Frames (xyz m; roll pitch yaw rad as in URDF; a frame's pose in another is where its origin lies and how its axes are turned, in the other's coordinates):
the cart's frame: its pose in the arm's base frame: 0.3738 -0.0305 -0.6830 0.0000 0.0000 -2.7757
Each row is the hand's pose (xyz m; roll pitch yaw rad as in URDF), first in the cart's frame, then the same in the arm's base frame.
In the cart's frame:
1: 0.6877 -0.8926 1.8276 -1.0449 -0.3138 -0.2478
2: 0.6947 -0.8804 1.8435 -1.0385 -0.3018 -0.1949
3: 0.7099 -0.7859 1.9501 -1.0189 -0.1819 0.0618
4: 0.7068 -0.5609 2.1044 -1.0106 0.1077 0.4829
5: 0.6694 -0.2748 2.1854 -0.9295 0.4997 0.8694
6: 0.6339 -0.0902 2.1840 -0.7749 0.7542 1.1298
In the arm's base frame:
1: -0.5877 0.5570 1.1446 -1.0449 -0.3138 -3.0235
2: -0.5899 0.5431 1.1605 -1.0385 -0.3018 -2.9706
3: -0.5703 0.4494 1.2671 -1.0189 -0.1819 -2.7139
4: -0.4869 0.2404 1.4214 -1.0106 0.1077 -2.2928
5: -0.3496 -0.0134 1.5024 -0.9295 0.4997 -1.9063
6: -0.2504 -0.1731 1.5010 -0.7749 0.7542 -1.6459

